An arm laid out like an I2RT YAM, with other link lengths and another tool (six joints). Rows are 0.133 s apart.
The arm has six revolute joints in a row. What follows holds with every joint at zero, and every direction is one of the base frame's.
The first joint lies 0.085 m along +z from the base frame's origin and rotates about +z.
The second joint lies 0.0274 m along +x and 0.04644 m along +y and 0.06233 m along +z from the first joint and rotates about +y.
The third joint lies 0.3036 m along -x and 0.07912 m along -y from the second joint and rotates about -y.
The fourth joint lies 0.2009 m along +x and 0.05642 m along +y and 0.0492 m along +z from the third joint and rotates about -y.
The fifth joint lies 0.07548 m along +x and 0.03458 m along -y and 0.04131 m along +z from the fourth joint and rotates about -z.
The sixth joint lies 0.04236 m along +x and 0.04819 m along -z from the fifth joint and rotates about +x.
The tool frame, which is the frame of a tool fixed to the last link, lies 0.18 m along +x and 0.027 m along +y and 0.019 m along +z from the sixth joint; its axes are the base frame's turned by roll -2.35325, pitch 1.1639 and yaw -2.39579 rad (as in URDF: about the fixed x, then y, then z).
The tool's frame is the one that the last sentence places.
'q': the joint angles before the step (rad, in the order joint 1, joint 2, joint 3, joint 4, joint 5, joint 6). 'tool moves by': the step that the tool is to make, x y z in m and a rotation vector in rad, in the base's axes. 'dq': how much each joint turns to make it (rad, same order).
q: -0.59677 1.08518 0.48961 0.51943 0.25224 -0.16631
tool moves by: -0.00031 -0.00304 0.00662 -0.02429 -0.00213 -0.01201
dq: 0.00002 0.00515 0.00729 0.01805 0.01326 -0.01868
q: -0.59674 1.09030 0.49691 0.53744 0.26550 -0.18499
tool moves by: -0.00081 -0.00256 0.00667 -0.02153 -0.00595 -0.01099
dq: -0.00111 0.00293 0.00529 0.01856 0.01053 -0.01452
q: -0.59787 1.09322 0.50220 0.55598 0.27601 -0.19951
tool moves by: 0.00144 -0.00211 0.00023 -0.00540 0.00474 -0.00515
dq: 0.00108 0.01128 0.00384 0.00854 0.00647 -0.00719
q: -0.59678 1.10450 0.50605 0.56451 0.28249 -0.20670
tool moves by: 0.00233 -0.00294 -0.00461 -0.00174 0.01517 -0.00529
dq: 0.00006 0.02019 -0.00272 0.01419 0.00573 -0.01016
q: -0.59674 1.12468 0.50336 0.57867 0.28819 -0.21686
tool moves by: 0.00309 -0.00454 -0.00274 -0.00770 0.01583 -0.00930
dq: 0.00004 0.02634 0.00352 0.01853 0.01001 -0.01549
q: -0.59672 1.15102 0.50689 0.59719 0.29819 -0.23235
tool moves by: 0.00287 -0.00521 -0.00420 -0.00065 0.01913 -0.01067
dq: -0.00192 0.02640 0.00815 0.00618 0.00934 -0.01134
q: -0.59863 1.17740 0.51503 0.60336 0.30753 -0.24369
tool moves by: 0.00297 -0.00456 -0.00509 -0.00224 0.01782 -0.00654
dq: -0.00343 0.02751 0.00118 0.01664 0.00387 -0.01228
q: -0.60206 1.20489 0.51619 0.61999 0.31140 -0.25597
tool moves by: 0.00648 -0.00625 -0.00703 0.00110 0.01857 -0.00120
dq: -0.00616 0.04580 0.00458 0.02852 -0.00423 -0.01050
